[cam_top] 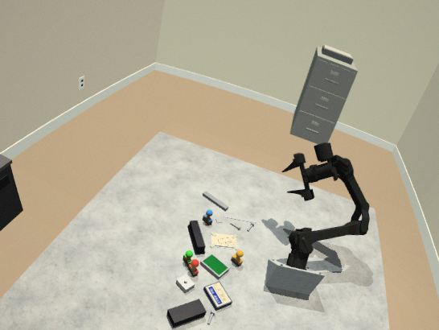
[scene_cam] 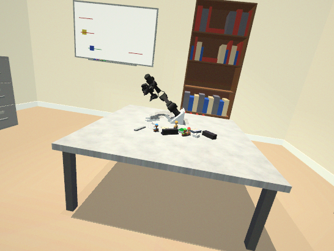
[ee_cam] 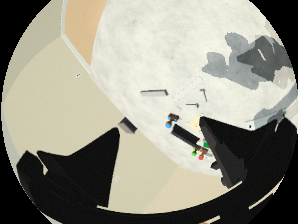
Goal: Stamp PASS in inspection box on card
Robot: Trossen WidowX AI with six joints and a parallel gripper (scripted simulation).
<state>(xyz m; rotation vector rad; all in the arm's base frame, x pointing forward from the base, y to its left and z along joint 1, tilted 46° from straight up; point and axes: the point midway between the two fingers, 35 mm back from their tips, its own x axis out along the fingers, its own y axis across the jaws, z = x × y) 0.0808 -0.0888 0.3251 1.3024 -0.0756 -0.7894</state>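
My gripper tip is 270 mm short of the green-knob stamp, 350 mm to the right of it and 190 mm above it. The rest, counted from my gripper tip: blue-knob stamp: 250 mm ahead, 130 mm to the left, 190 mm below; then grey bar: 250 mm ahead, 200 mm below; then yellow-knob stamp: 100 mm ahead, 290 mm to the left, 190 mm below.
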